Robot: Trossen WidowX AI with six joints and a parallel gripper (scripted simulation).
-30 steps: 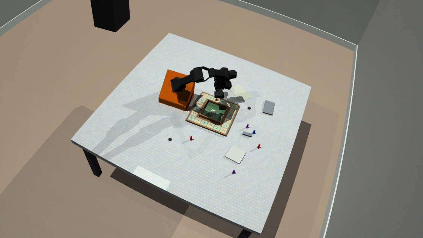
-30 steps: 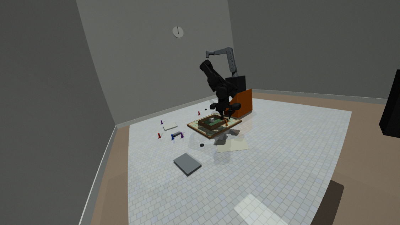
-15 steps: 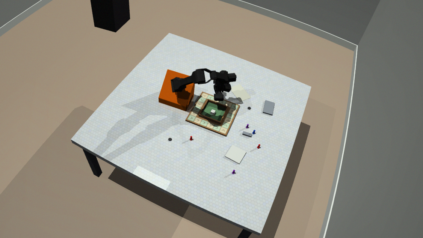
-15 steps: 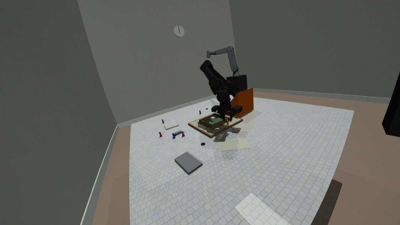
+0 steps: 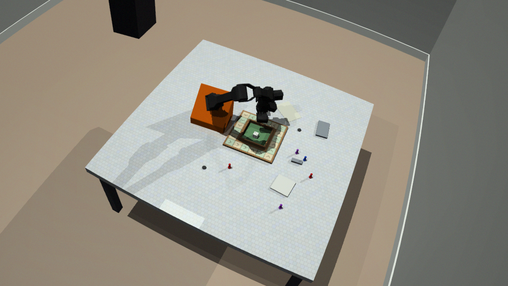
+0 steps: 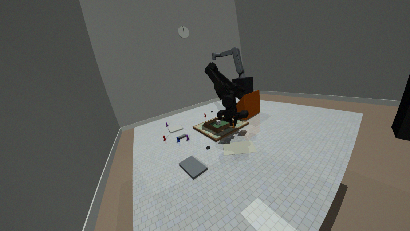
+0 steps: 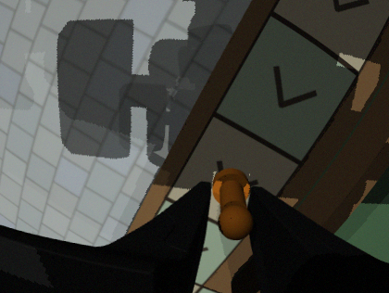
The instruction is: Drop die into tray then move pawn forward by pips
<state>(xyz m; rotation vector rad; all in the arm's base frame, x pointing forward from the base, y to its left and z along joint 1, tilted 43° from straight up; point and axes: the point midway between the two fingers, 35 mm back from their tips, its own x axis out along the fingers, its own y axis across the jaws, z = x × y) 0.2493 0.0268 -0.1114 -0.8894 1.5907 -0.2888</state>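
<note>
The green dice tray is 11 cm to the right of my gripper tip, 2 cm ahead of it and 1 cm below it. Also, from my gripper tip: die 13 cm to the right, 2 cm ahead, 1 cm above; small grey block 28 cm ahead, 19 cm to the right, 1 cm below; orange pawn 1 cm above.
</note>
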